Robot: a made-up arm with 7 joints. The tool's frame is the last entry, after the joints. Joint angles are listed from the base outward.
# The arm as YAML. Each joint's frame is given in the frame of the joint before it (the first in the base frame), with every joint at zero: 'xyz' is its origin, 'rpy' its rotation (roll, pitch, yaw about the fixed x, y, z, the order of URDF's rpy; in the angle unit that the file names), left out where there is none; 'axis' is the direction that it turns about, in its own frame. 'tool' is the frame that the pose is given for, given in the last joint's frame.
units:
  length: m
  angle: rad
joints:
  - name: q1
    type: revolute
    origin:
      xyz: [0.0, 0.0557, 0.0]
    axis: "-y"
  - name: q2
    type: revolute
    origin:
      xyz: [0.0, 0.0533, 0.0]
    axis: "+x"
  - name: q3
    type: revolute
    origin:
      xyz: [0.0, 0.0, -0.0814]
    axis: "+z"
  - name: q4
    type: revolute
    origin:
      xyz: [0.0, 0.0, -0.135]
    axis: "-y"
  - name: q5
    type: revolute
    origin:
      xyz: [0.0, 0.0, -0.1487]
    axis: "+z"
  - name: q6
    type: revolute
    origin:
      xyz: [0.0, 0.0, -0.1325]
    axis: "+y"
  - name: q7
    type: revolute
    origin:
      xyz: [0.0, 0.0, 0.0]
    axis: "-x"
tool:
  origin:
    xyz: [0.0, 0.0, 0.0]
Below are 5 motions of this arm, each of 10 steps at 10 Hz.
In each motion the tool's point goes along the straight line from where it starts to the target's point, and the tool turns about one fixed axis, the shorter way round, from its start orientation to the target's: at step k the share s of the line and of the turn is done. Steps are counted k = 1, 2, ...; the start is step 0. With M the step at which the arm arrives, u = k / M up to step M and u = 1 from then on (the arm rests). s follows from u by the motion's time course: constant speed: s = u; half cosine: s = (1 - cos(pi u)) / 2; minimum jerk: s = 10 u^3 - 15 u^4 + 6 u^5.
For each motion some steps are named. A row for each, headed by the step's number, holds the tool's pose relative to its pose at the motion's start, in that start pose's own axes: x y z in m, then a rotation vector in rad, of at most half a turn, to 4 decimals.
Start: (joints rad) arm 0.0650 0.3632 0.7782 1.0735 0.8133 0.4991 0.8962
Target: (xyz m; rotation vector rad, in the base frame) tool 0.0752 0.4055 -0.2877 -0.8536 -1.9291 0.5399
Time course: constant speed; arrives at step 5
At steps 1, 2, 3, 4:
1: -0.0030 0.0034 0.0241 -0.0473 -0.0691 -0.0140
2: -0.0061 0.0069 0.0483 -0.0946 -0.1383 -0.0281
3: -0.0091 0.0103 0.0724 -0.1420 -0.2074 -0.0421
4: -0.0122 0.0137 0.0965 -0.1893 -0.2765 -0.0561

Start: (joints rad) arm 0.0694 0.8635 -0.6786 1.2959 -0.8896 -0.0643 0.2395
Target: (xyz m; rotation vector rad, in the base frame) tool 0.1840 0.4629 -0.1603 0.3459 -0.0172 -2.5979
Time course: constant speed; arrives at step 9
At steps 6, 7, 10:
6: -0.1467 -0.0231 0.1188 -0.3153 -0.0903 -0.4110
7: -0.1712 -0.0270 0.1387 -0.3678 -0.1053 -0.4795
10: -0.2201 -0.0347 0.1783 -0.4729 -0.1354 -0.6166

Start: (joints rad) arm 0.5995 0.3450 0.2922 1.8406 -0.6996 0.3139 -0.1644
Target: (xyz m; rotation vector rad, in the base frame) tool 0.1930 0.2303 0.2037 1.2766 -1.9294 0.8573
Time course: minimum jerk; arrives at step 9
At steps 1, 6, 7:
1: 0.0011 0.0014 -0.0007 0.0046 0.0029 0.0038
6: 0.0753 0.0954 -0.0507 0.3150 0.2019 0.2620
7: 0.0880 0.1115 -0.0593 0.3682 0.2360 0.3062

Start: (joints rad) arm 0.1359 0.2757 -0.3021 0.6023 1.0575 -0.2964 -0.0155
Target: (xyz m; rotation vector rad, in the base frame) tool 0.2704 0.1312 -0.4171 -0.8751 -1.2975 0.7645
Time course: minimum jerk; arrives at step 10
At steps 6, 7, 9, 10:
6: -0.0050 -0.0503 -0.0217 -0.4596 -0.0812 0.3200
7: -0.0061 -0.0616 -0.0266 -0.5635 -0.0996 0.3924
9: -0.0072 -0.0730 -0.0315 -0.6675 -0.1180 0.4648
10: -0.0073 -0.0737 -0.0317 -0.6733 -0.1190 0.4688

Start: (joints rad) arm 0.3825 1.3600 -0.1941 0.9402 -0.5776 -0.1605 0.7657
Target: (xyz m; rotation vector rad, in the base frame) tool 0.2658 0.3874 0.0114 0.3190 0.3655 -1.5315
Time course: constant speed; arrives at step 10
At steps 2, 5, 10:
2: 0.0135 0.0061 0.0125 -0.1326 -0.0052 -0.0827
5: 0.0337 0.0154 0.0312 -0.3315 -0.0129 -0.2068
10: 0.0674 0.0307 0.0624 -0.6630 -0.0259 -0.4135

